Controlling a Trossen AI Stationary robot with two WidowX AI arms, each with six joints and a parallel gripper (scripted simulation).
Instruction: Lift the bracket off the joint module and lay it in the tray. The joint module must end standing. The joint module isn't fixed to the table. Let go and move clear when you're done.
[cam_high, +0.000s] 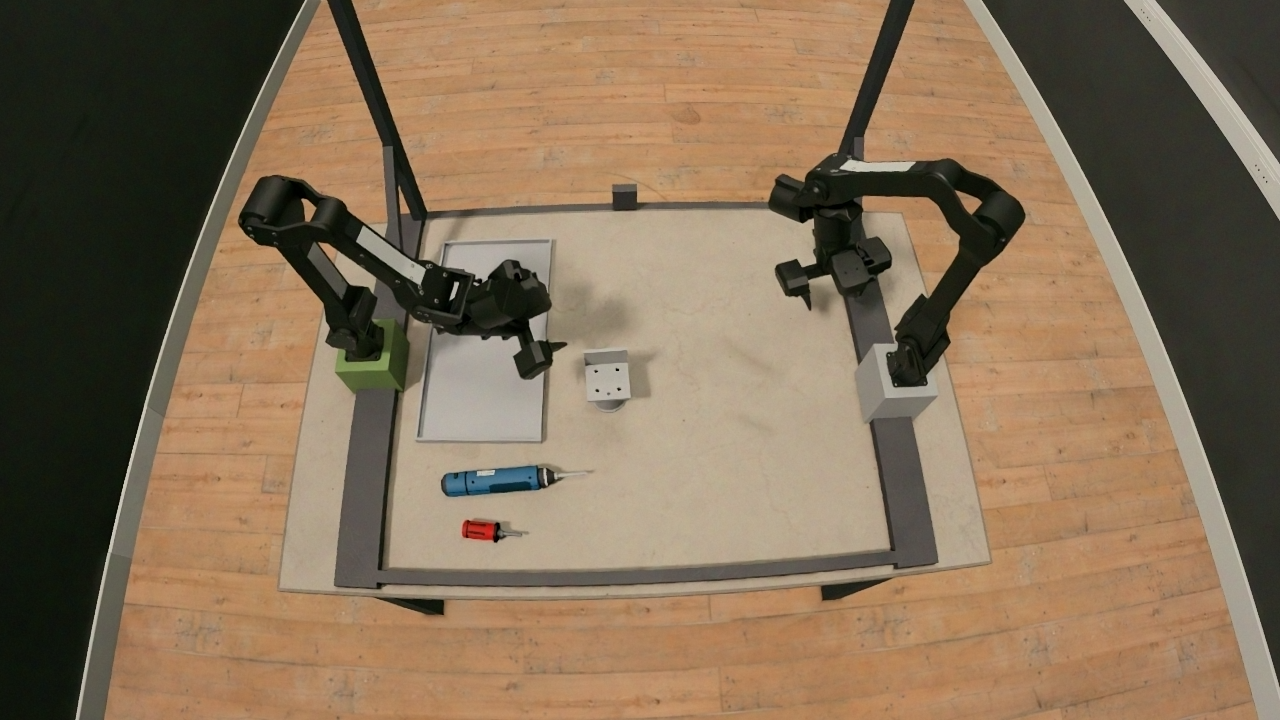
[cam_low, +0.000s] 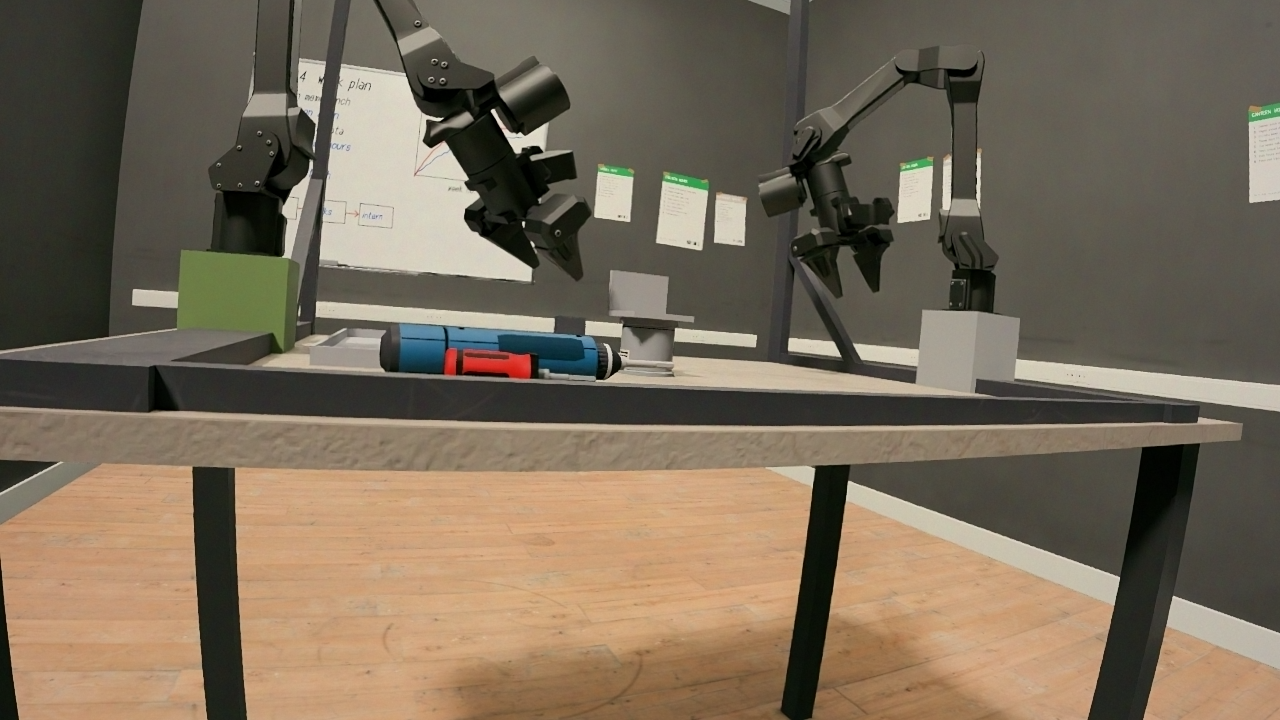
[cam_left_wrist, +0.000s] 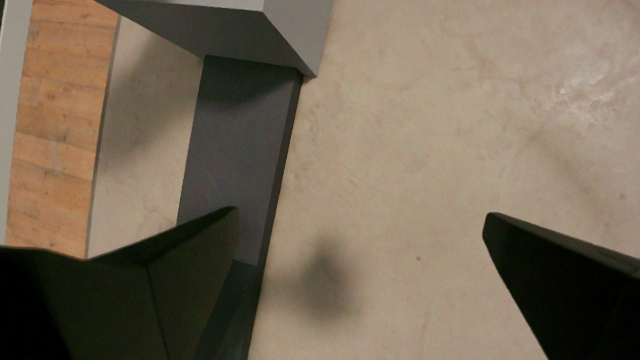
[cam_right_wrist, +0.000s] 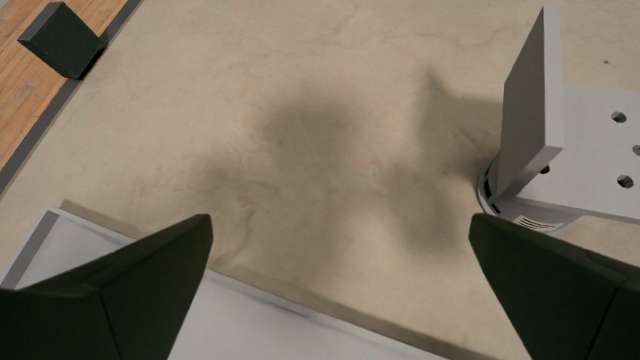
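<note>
My right hand is 7 cm short of the grey L-shaped bracket, 11 cm to the right of it and 6 cm above it. Round my right hand: grey round joint module 7 cm ahead, 11 cm to the left, 10 cm below; grey tray 4 cm behind, 12 cm to the right, 12 cm below; small red screwdriver 33 cm ahead, 6 cm to the right, 11 cm below.
</note>
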